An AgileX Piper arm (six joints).
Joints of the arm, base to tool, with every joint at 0 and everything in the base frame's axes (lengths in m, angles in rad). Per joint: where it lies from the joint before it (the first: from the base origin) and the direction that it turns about. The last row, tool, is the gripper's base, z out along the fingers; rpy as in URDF.
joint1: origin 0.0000 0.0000 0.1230 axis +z
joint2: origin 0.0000 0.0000 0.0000 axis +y
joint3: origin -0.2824 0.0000 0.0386 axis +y
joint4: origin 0.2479 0.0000 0.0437 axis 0.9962 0 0.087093
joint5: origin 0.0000 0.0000 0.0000 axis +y
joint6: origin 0.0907 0.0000 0.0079 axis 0.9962 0 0.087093
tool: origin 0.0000 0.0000 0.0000 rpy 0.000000 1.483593 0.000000
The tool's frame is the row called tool.
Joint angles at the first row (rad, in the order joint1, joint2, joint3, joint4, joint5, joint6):
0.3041 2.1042 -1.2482 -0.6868 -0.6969 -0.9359
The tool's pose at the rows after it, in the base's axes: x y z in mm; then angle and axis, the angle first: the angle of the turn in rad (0 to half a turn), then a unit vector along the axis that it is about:
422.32 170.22 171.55 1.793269 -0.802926 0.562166 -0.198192
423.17 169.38 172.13 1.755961 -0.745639 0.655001 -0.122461
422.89 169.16 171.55 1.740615 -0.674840 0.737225 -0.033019
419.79 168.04 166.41 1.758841 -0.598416 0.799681 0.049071
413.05 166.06 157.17 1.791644 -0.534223 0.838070 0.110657
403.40 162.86 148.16 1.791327 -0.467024 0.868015 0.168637
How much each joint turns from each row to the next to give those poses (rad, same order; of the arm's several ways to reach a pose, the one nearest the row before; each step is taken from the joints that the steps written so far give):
0.0000 0.0000 0.0035 0.0237 0.0000 0.1970
0.0000 0.0000 0.0000 0.0227 0.0000 0.1914
0.0000 0.0000 0.0023 0.0027 0.0000 0.2134
0.0000 0.0000 0.0189 0.0031 0.0000 0.1877
0.0000 0.0000 0.0394 0.0098 -0.0145 0.1300
0.0000 0.0000 0.0603 0.0530 -0.0675 0.0828

